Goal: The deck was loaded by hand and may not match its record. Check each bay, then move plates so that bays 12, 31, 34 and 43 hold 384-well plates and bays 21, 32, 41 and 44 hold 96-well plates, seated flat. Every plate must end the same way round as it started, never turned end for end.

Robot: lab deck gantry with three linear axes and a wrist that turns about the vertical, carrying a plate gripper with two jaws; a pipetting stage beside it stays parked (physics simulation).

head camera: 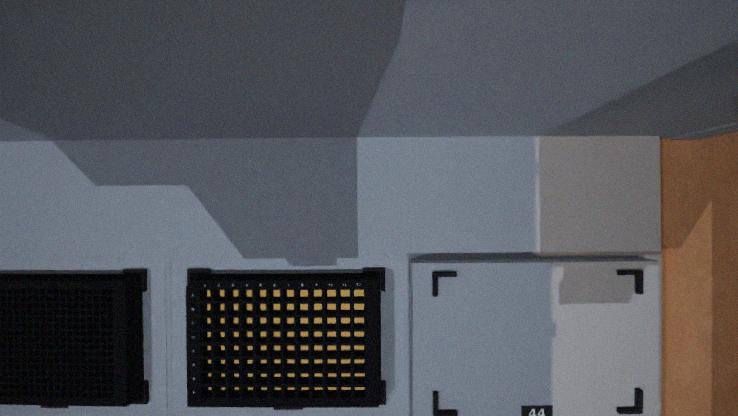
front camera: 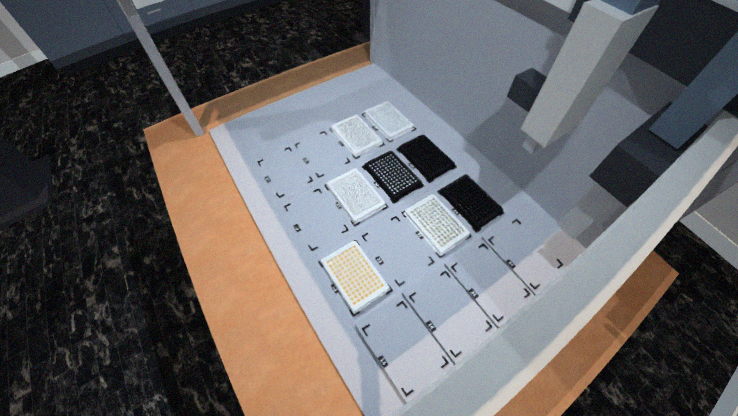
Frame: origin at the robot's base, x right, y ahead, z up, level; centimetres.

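Where they show: gripper, fingertip midpoint: (front camera: 583, 215); robot's base, origin of the base link: (front camera: 259, 162).
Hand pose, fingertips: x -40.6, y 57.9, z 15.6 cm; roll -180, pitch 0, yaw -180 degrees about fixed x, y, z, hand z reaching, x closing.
Observation:
Each offset is from my fingertips to the top centre of the thing. "*": to the spot under its first point.
In the front view, a white plate with amber wells {dx +36.3, dy -18.7, dz -14.2 cm} (front camera: 355, 276) is in bay 13. White fine-patterned plates {dx +25.6, dy -35.1, dz -14.2 cm} (front camera: 356, 195) {dx +14.9, dy -51.5, dz -14.2 cm} (front camera: 356, 134) {dx +4.2, dy -51.5, dz -14.2 cm} (front camera: 388, 119) are in bays 22, 31 and 41; their well counts are hard to tell. A black plate with pale wells {dx +14.9, dy -35.1, dz -14.2 cm} (front camera: 392, 175), which looks 96-well, is in bay 32; a white plate with coarse wells {dx +14.9, dy -18.7, dz -14.2 cm} (front camera: 438, 223) is in bay 33. A black fine-grid plate {dx +4.2, dy -35.1, dz -14.2 cm} (front camera: 426, 157) (head camera: 62, 335) is in bay 42. A black 96-well plate with amber wells {dx +4.2, dy -18.7, dz -14.2 cm} (front camera: 470, 201) (head camera: 284, 352) is in bay 43. My gripper's jaws do not show.
Bay 44 {* dx +4.0, dy -2.7, dz -14.2 cm} (front camera: 524, 250) (head camera: 485, 335) holds no plate; bays 11, 12, 14, 21, 23, 24 and 34 hold none either. A pale upright column (front camera: 583, 77) and a blue beam (front camera: 697, 93) hang at the right of the front view. An orange border (front camera: 227, 258) edges the deck.

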